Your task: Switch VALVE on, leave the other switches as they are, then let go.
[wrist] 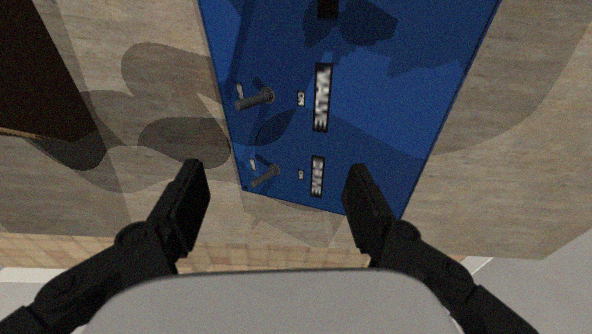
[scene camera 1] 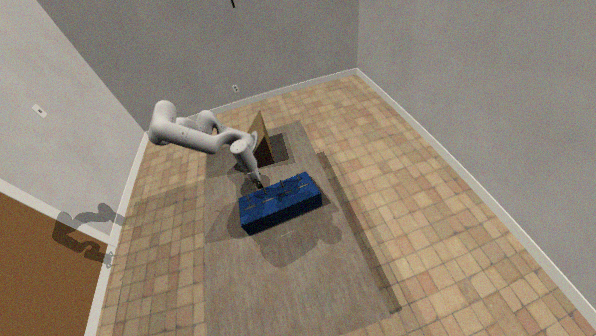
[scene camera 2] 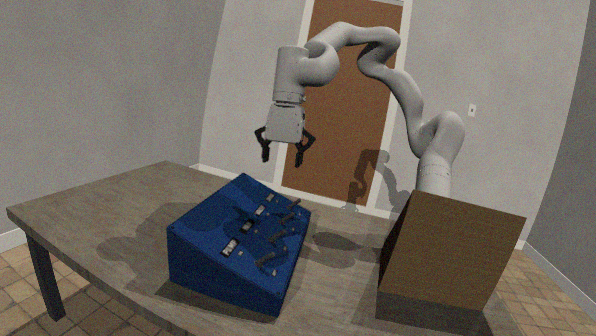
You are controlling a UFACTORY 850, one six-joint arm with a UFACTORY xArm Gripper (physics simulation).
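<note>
A blue sloped switch box (scene camera 1: 285, 212) (scene camera 2: 205, 270) (wrist: 380, 130) stands on the table (scene camera 1: 260, 300) (scene camera 2: 75, 220). The VALVE label (scene camera 2: 260, 210) (wrist: 322, 97) is second from the far end in scene camera 2. Its lever (scene camera 2: 288, 218) (wrist: 254, 99) leans away from the ON mark, toward the blurred OFF mark. The end lever (scene camera 2: 294, 204) (wrist: 265, 176), by a blurred label that looks like DRIVE, leans the same way. My gripper (scene camera 1: 259, 185) (scene camera 2: 282, 163) (wrist: 278, 179) is open and empty, above the box's far end, clear of the levers. The PUMP and FAN levers are outside the wrist view.
A brown box (scene camera 1: 258, 128) (scene camera 2: 450, 250) stands on the table near the arm's base, on the levers' side of the switch box. Its dark side (wrist: 40, 75) shows at the wrist view's upper left. The FAN lever (scene camera 2: 277, 236) and PUMP lever (scene camera 2: 265, 261) stand beyond VALVE.
</note>
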